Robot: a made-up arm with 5 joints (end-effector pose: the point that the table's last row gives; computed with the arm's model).
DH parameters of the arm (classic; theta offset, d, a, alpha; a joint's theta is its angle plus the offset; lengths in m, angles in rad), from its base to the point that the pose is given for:
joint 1: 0 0.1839 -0.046 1.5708
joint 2: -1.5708 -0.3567 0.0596 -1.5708
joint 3: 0 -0.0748 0.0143 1.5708
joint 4: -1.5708 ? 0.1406 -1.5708
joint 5: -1.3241 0 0.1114 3.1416
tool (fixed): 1.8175 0.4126 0 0
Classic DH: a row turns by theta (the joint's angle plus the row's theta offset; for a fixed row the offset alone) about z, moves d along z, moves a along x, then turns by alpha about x.
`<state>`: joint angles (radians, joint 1 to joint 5).
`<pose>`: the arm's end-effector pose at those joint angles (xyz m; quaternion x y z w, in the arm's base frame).
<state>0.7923 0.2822 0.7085 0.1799 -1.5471</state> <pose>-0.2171 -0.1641 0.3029 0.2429 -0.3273 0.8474 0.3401</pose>
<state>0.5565 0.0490 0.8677 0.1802 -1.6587</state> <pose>-0.2034 -0.1106 0.3077 0.3030 -0.3080 0.7941 0.4274</pose>
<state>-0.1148 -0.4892 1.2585 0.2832 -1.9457</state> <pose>-0.2326 0.0147 0.2991 0.3518 -0.4247 0.5025 0.6659</pose>
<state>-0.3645 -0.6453 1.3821 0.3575 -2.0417</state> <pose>-0.2440 0.0887 0.3145 0.3040 -0.4818 0.3624 0.7376</pose>
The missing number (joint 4, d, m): 0.0576
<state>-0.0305 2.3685 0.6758 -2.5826 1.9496</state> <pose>-0.1035 0.5172 0.5954 -0.2321 -0.1556 -0.6719 0.6859</pose>
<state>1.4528 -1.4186 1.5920 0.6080 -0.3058</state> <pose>-0.1519 -0.3251 0.5641 0.1679 0.4368 0.1085 0.8770</pose>
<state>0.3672 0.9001 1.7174 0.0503 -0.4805</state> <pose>0.0431 0.0092 -0.1554 0.6717 -0.3375 0.5234 0.4013</pose>
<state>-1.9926 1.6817 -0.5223 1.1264 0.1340</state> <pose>0.2006 -0.0819 -0.3406 -0.9119 -0.3711 -0.1745 0.0161</pose>
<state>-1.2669 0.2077 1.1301 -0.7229 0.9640</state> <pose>-0.1060 0.0104 0.2337 0.5055 0.1405 -0.6278 0.5749</pose>
